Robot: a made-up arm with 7 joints.
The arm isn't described. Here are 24 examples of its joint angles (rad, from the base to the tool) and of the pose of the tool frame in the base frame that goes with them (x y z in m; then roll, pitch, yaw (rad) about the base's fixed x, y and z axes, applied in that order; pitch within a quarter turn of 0, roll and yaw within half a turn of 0).
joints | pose
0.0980 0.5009 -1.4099 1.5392 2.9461 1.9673 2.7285 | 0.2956 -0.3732 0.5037 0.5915 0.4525 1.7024
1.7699 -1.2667 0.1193 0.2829 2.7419 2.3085 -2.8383 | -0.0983 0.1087 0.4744 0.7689 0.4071 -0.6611
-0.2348 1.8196 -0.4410 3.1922 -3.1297 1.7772 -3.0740 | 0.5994 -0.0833 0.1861 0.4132 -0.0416 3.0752
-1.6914 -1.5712 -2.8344 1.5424 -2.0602 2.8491 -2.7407 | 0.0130 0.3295 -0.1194 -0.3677 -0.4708 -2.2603
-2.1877 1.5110 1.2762 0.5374 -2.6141 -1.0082 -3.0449 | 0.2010 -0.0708 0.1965 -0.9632 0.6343 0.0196
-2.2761 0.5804 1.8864 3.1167 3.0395 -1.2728 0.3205 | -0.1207 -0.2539 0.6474 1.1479 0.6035 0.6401
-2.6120 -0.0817 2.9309 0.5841 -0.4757 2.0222 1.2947 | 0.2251 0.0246 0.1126 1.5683 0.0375 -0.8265
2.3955 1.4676 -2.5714 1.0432 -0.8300 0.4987 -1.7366 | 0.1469 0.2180 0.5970 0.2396 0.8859 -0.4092
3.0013 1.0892 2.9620 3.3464 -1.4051 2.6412 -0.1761 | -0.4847 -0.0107 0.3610 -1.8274 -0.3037 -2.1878
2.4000 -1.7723 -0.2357 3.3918 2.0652 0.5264 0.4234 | 0.4202 -0.4088 -0.0400 2.1029 -0.3380 -0.0173
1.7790 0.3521 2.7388 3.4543 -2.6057 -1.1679 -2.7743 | 0.0203 0.2005 0.6867 -0.0102 -0.5686 2.1474
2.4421 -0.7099 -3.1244 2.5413 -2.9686 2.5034 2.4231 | 0.3182 -0.2882 0.5916 -1.1175 0.6103 1.2710
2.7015 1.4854 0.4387 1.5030 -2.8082 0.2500 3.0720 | -0.3299 -0.0794 -0.1912 -2.7268 -0.1404 2.3889
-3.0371 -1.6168 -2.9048 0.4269 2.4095 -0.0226 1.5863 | -0.1509 -0.0016 -0.0278 -2.1482 -0.8783 2.0558
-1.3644 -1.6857 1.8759 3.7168 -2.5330 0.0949 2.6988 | -0.3150 0.5019 0.1765 1.4111 -0.4734 -2.2576
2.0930 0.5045 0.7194 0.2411 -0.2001 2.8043 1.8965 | -0.0745 0.0199 0.1246 0.3510 0.2498 1.7122
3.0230 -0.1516 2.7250 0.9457 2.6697 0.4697 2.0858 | 0.3622 -0.2261 0.1667 1.9167 -0.0913 1.2053
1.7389 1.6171 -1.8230 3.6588 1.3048 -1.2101 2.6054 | -0.2770 0.3943 0.2323 -0.6765 0.1747 1.5999
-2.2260 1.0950 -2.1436 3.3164 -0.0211 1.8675 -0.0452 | -0.3181 -0.4127 0.4805 1.0472 -0.5053 -2.3681
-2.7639 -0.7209 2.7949 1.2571 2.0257 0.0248 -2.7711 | 0.4467 -0.0438 0.0456 2.5840 -0.2539 1.0049
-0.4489 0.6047 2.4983 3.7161 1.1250 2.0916 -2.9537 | 0.2373 -0.3071 0.5709 -0.9082 0.9531 1.9879
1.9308 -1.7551 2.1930 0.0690 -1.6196 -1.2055 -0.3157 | -0.0859 0.0747 0.0659 -2.3193 0.1965 -0.6718
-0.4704 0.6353 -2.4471 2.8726 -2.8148 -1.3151 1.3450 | 0.1521 -0.2012 0.6605 1.1609 0.6564 -1.1973
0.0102 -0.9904 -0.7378 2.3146 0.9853 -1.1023 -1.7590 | -0.3953 -0.1912 0.5669 -1.6305 -0.4905 2.1915
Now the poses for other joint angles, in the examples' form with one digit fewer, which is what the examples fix.
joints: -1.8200 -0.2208 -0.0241 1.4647 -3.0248 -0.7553 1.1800
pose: -0.082 -0.333 0.450 2.219 0.193 -0.025
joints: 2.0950 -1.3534 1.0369 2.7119 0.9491 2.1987 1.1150
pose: 0.095 -0.542 0.339 2.689 -0.811 -2.918
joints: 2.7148 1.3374 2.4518 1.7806 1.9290 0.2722 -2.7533
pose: -0.390 -0.167 0.609 -0.298 -0.291 1.755
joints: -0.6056 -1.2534 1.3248 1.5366 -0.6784 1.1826 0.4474
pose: 0.100 0.471 0.422 1.116 -0.488 1.411
